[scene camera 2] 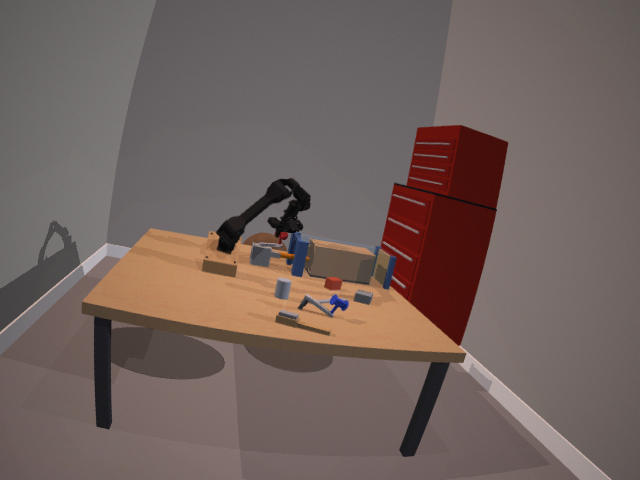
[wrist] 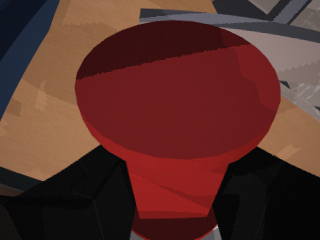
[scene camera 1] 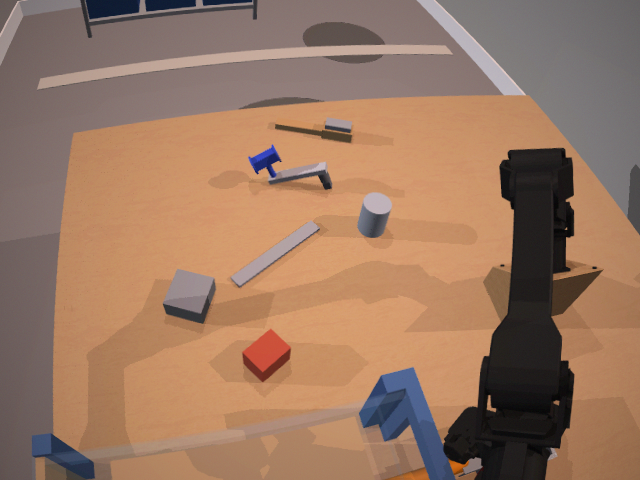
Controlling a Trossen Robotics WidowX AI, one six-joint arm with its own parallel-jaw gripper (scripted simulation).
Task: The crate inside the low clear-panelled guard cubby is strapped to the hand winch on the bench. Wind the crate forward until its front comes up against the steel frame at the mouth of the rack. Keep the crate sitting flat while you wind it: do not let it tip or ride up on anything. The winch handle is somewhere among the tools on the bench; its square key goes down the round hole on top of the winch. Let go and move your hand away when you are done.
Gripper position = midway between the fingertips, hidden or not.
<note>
In view: my gripper (wrist: 170,136), a red knob (wrist: 179,101), a grey block (scene camera 1: 190,294) and a brush-like tool (scene camera 1: 334,129).
The wrist view does not show the grey block: it is out of frame. The wrist view does not show the brush-like tool: it is out of frame.
</note>
